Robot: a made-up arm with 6 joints. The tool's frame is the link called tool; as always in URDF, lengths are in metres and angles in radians. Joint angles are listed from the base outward. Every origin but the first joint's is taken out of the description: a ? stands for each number. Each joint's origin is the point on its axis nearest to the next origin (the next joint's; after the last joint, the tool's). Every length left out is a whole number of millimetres.
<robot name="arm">
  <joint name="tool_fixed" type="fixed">
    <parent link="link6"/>
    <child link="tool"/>
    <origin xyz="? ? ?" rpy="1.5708 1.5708 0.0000"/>
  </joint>
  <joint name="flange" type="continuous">
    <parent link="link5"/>
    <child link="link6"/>
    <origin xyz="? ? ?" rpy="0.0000 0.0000 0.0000"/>
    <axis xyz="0 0 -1"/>
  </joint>
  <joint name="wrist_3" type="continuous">
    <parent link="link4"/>
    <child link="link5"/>
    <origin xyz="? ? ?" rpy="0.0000 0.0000 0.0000"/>
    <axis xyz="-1 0 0"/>
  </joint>
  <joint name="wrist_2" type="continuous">
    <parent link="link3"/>
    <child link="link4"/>
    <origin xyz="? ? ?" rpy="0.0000 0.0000 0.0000"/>
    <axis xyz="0 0 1"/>
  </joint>
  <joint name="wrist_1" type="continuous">
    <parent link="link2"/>
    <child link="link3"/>
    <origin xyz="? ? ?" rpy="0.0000 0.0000 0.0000"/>
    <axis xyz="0 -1 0"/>
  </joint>
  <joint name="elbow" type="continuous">
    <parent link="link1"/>
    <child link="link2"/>
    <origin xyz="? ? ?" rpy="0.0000 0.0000 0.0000"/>
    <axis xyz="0 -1 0"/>
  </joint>
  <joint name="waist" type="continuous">
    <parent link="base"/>
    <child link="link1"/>
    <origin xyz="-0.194 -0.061 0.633" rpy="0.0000 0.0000 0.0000"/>
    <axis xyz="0 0 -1"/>
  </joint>
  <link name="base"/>
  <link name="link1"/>
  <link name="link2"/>
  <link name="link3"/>
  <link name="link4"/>
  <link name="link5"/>
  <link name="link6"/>
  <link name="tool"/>
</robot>
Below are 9 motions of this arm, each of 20 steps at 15 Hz.
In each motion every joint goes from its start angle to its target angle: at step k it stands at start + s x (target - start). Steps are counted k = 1, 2, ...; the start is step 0. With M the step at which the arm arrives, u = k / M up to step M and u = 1 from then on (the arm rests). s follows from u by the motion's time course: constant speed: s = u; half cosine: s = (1 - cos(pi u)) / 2; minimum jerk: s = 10 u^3 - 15 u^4 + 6 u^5.
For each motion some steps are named. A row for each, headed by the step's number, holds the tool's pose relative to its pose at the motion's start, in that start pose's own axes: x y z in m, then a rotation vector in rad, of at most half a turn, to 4 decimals.
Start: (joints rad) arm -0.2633 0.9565 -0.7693 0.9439 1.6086 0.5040
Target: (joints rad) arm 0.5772 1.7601 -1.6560 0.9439 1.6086 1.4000
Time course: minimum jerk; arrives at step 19
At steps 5, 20:
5: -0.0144 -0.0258 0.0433 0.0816 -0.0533 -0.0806
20: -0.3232 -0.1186 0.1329 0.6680 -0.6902 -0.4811

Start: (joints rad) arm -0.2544 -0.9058 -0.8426 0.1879 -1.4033 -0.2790
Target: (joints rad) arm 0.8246 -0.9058 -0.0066 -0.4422 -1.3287 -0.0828
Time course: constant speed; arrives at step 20
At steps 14, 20:
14: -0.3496 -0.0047 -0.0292 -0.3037 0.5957 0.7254
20: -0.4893 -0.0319 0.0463 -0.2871 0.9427 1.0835

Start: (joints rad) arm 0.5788 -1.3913 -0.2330 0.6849 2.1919 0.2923
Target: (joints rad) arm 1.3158 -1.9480 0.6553 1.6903 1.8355 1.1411
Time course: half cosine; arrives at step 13
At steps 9, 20:
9: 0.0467 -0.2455 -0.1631 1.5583 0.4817 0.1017
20: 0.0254 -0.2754 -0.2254 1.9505 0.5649 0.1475

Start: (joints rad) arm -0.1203 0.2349 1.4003 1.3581 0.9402 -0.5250
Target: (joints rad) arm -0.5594 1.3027 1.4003 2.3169 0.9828 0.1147
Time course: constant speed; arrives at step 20
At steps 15, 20:
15: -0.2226 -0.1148 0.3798 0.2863 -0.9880 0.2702
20: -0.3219 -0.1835 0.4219 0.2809 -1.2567 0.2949

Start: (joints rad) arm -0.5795 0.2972 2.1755 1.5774 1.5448 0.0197
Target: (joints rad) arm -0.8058 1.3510 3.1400 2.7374 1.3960 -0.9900
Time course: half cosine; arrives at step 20
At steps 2, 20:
2: -0.0020 0.0074 -0.0012 -0.0231 -0.0456 0.0243
20: 0.3547 0.0690 -0.1622 -1.9683 -1.7488 -0.4556

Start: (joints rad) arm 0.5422 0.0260 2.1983 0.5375 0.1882 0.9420
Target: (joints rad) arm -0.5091 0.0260 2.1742 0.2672 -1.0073 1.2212
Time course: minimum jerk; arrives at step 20
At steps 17, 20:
17: -0.2414 -0.1965 -0.6137 0.9468 1.5236 -1.3175
20: -0.2616 -0.1882 -0.6266 0.9607 1.5736 -1.3498

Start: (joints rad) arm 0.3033 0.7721 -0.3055 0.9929 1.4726 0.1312
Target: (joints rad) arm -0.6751 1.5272 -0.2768 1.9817 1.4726 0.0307
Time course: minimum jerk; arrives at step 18
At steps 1, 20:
1: -0.0010 0.0003 0.0005 0.0008 -0.0003 0.0031
20: -0.4258 -0.4409 0.2219 0.6690 -0.5811 1.6644

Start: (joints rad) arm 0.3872 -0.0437 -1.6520 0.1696 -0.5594 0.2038
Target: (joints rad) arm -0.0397 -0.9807 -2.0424 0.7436 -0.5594 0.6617
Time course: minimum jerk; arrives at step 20
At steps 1, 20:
1: 0.0000 0.0002 -0.0001 0.0009 -0.0006 -0.0016
20: 0.0524 0.1853 -0.0702 0.9564 -0.2506 -1.2402

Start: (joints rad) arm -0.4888 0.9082 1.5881 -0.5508 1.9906 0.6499
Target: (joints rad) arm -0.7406 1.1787 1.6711 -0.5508 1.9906 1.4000
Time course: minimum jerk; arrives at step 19
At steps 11, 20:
11: -0.0078 -0.0557 0.0604 0.5618 -0.0291 -0.2701
20: -0.0307 -0.0945 0.0736 0.8660 -0.1173 -0.4110

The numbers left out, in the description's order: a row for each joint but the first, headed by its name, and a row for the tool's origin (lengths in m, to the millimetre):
tool: 0.150 -0.082 0.000
flange: 0.000 -0.047 -0.158
wrist_3: -0.042 -0.009 0.000
wrist_2: -0.045 0.000 0.085
wrist_1: 0.398 0.000 0.117
elbow: -0.011 0.111 0.000

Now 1 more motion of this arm.
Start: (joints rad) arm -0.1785 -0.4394 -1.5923 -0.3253 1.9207 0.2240
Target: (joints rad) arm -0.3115 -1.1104 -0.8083 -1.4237 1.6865 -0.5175
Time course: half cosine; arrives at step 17
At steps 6, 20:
6: -0.0020 0.0295 -0.0248 -0.2626 0.0103 -0.3223
20: -0.1116 0.0202 -0.1497 -0.7453 0.3935 -1.1465

